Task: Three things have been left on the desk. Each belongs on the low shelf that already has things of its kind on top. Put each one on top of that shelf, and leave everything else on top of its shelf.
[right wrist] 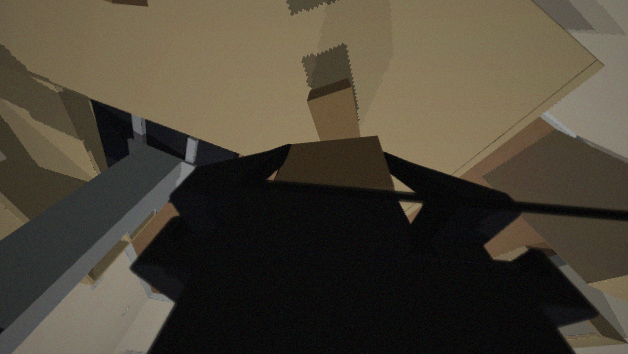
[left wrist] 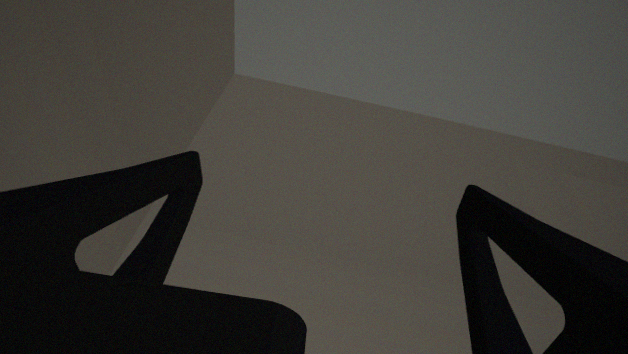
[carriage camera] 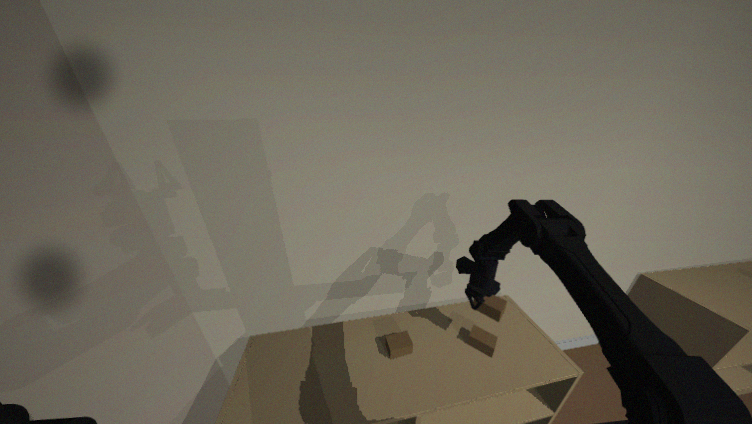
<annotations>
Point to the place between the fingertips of my right gripper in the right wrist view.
334, 155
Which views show my right gripper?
The right wrist view and the carriage camera view only.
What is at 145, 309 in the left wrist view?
My left gripper.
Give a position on a brown block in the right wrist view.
At 332, 107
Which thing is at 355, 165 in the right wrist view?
A brown block.
</annotations>
